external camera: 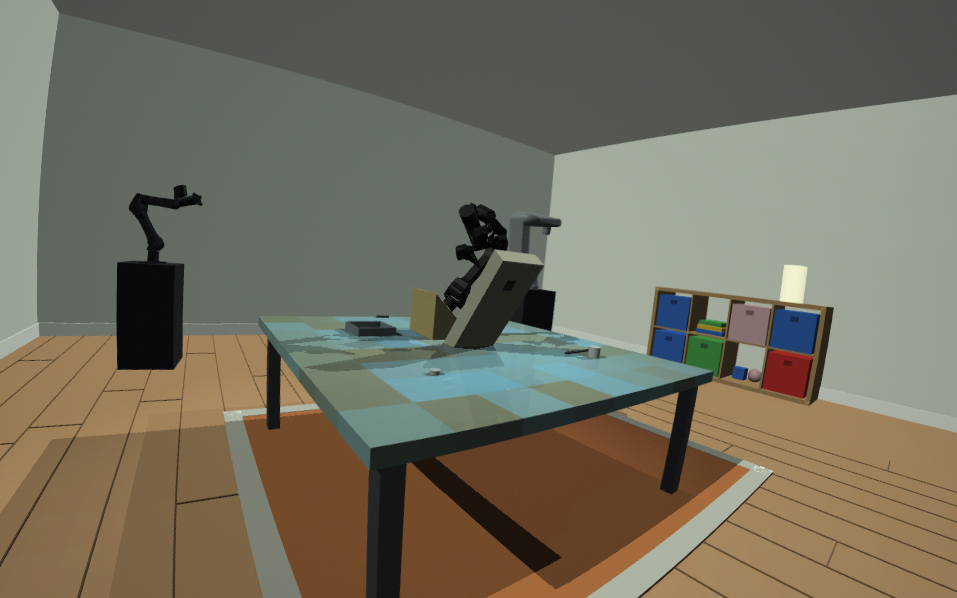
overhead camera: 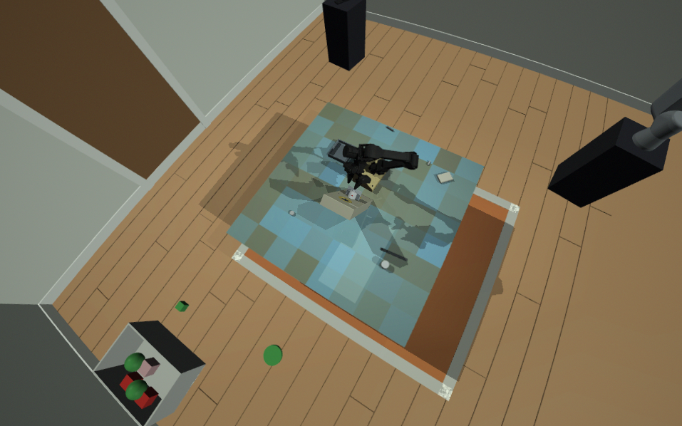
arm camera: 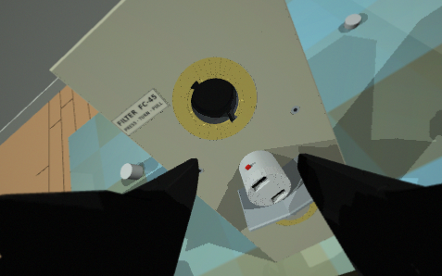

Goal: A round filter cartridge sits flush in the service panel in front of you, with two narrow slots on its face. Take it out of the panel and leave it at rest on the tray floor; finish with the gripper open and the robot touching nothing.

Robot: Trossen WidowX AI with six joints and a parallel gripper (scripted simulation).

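The round grey filter cartridge lies 10 mm to the left of my gripper tip and 90 mm below it. From my gripper tip the other things lie so: service panel (40 mm ahead, 10 mm to the left, 110 mm below).
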